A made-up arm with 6 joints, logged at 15 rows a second.
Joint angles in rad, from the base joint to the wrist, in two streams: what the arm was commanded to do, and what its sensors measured. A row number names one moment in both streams.
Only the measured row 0 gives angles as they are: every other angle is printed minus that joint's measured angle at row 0.
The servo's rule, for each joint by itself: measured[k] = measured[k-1] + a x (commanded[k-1-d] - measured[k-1]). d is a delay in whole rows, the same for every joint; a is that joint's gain. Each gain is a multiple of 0.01, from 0.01 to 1. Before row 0 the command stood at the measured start. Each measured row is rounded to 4 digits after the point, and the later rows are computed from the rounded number. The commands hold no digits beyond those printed.
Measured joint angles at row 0: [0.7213 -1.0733 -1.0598 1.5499 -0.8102 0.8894]
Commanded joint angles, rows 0 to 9: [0.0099 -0.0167 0.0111 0.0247 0.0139 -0.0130]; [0.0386 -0.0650 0.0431 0.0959 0.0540 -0.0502]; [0.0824 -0.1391 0.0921 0.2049 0.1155 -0.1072]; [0.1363 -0.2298 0.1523 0.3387 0.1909 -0.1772]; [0.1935 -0.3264 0.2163 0.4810 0.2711 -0.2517]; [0.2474 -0.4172 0.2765 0.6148 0.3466 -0.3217]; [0.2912 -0.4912 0.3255 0.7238 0.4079 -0.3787]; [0.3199 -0.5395 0.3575 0.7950 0.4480 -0.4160]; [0.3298 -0.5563 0.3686 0.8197 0.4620 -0.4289]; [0.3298 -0.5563 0.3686 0.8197 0.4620 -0.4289]
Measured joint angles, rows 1 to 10: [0.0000 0.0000 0.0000 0.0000 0.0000 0.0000]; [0.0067 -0.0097 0.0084 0.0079 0.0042 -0.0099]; [0.0284 -0.0418 0.0348 0.0361 0.0191 -0.0405]; [0.0651 -0.0982 0.0783 0.0901 0.0480 -0.0912]; [0.1135 -0.1745 0.1345 0.1697 0.0909 -0.1566]; [0.1679 -0.2626 0.1967 0.2693 0.1450 -0.2289]; [0.2220 -0.3523 0.2573 0.3799 0.2055 -0.2994]; [0.2691 -0.4329 0.3091 0.4899 0.2662 -0.3597]; [0.3036 -0.4947 0.3459 0.5875 0.3207 -0.4025]; [0.3214 -0.5304 0.3632 0.6618 0.3631 -0.4226]
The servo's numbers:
d 1
a 0.68 0.58 0.76 0.32 0.30 0.76

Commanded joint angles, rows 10 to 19: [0.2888 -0.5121 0.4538 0.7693 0.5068 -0.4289]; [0.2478 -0.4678 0.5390 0.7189 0.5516 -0.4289]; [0.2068 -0.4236 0.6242 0.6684 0.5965 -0.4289]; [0.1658 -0.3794 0.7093 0.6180 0.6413 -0.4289]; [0.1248 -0.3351 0.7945 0.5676 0.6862 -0.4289]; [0.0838 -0.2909 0.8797 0.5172 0.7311 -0.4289]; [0.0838 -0.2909 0.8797 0.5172 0.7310 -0.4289]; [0.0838 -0.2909 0.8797 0.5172 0.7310 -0.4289]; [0.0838 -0.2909 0.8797 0.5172 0.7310 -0.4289]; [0.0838 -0.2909 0.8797 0.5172 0.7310 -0.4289]
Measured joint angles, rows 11 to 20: [0.3271 -0.5454 0.3673 0.7123 0.3928 -0.4274]; [0.3011 -0.5261 0.4330 0.7305 0.4270 -0.4285]; [0.2649 -0.4923 0.5136 0.7268 0.4644 -0.4288]; [0.2254 -0.4525 0.5977 0.7081 0.5040 -0.4289]; [0.1849 -0.4101 0.6825 0.6793 0.5452 -0.4289]; [0.1440 -0.3666 0.7676 0.6436 0.5875 -0.4289]; [0.1031 -0.3227 0.8528 0.6032 0.6306 -0.4289]; [0.0900 -0.3043 0.8732 0.5757 0.6607 -0.4289]; [0.0858 -0.2965 0.8781 0.5570 0.6818 -0.4289]; [0.0844 -0.2933 0.8793 0.5443 0.6966 -0.4289]
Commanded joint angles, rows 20 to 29: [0.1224 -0.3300 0.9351 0.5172 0.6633 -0.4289]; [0.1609 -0.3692 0.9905 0.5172 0.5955 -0.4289]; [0.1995 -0.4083 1.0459 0.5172 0.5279 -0.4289]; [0.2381 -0.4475 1.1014 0.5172 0.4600 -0.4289]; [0.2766 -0.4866 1.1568 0.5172 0.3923 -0.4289]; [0.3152 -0.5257 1.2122 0.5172 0.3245 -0.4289]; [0.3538 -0.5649 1.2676 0.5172 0.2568 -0.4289]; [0.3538 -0.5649 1.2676 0.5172 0.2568 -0.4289]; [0.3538 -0.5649 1.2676 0.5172 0.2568 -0.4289]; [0.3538 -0.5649 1.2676 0.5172 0.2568 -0.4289]
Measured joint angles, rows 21 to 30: [0.0840 -0.2919 0.8796 0.5356 0.7069 -0.4289]; [0.1101 -0.3140 0.9218 0.5297 0.6938 -0.4289]; [0.1446 -0.3460 0.9740 0.5257 0.6643 -0.4289]; [0.1819 -0.3821 1.0286 0.5230 0.6234 -0.4289]; [0.2201 -0.4200 1.0839 0.5211 0.5744 -0.4289]; [0.2585 -0.4586 1.1393 0.5199 0.5198 -0.4289]; [0.2971 -0.4975 1.1947 0.5190 0.4612 -0.4289]; [0.3357 -0.5366 1.2501 0.5184 0.3999 -0.4289]; [0.3480 -0.5530 1.2634 0.5180 0.3570 -0.4289]; [0.3519 -0.5599 1.2666 0.5177 0.3269 -0.4289]
